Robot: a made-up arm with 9 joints. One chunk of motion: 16 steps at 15 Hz.
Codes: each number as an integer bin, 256 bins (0 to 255) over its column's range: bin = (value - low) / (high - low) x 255, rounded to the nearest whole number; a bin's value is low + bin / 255 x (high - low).
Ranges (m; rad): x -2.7..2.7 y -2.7..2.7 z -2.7..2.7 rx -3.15..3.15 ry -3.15..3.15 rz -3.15..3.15
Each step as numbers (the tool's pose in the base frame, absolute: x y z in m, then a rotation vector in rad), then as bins.
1 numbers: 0.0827 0.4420 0.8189 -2.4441 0.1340 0.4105
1 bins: 131 148 166 29 133 144
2 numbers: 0.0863 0.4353 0.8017 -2.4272 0.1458 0.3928
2 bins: 132 148 165 29 133 143
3 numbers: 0.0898 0.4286 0.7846 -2.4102 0.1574 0.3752
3 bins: 132 148 165 30 134 143
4 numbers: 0.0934 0.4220 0.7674 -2.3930 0.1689 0.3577
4 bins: 132 147 164 31 134 142
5 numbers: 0.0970 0.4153 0.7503 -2.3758 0.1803 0.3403
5 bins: 132 147 163 31 135 141
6 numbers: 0.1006 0.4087 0.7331 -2.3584 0.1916 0.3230
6 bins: 132 147 162 32 135 141
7 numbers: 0.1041 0.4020 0.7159 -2.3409 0.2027 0.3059
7 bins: 132 146 161 33 136 140
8 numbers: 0.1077 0.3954 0.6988 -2.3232 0.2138 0.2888
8 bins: 133 146 160 33 136 139
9 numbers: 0.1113 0.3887 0.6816 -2.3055 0.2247 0.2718
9 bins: 133 146 160 34 137 139
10 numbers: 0.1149 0.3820 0.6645 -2.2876 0.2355 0.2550
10 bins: 133 146 159 35 137 138
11 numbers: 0.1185 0.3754 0.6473 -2.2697 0.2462 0.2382
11 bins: 133 145 158 36 137 137
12 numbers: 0.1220 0.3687 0.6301 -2.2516 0.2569 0.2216
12 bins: 133 145 157 36 138 136
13 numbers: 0.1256 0.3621 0.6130 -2.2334 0.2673 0.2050
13 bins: 133 145 156 37 138 136
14 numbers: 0.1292 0.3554 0.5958 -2.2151 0.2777 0.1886
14 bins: 134 144 156 38 139 135
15 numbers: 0.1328 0.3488 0.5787 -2.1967 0.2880 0.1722
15 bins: 134 144 155 39 139 134
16 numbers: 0.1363 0.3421 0.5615 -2.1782 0.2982 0.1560
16 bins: 134 144 154 39 140 134
